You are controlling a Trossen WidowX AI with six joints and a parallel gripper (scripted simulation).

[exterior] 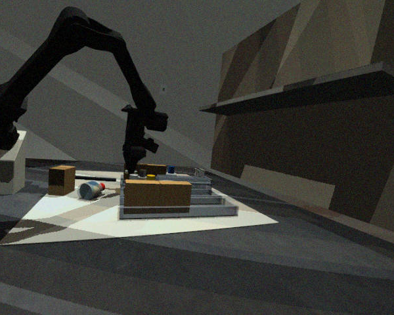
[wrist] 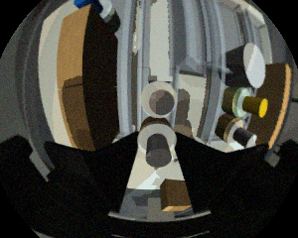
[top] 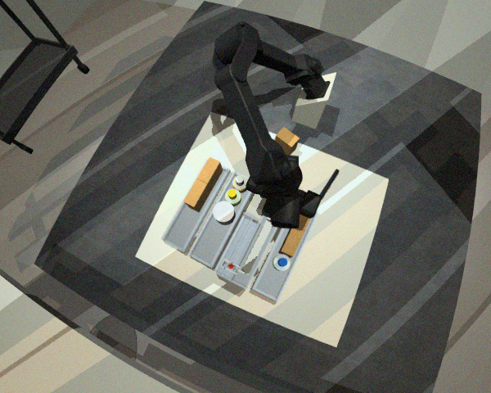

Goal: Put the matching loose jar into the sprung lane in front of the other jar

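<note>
Now: the sprung lane 140 mm ahead of my gripper tip, 30 mm to the right of it and 30 mm below it. Also, from my gripper tip: brown box (180 mm behind, 60 mm to the right, 10 mm below); red mark (220 mm ahead, 40 mm to the right, 30 mm above); black rod (110 mm to the left, 110 mm behind, 40 mm below).
</note>
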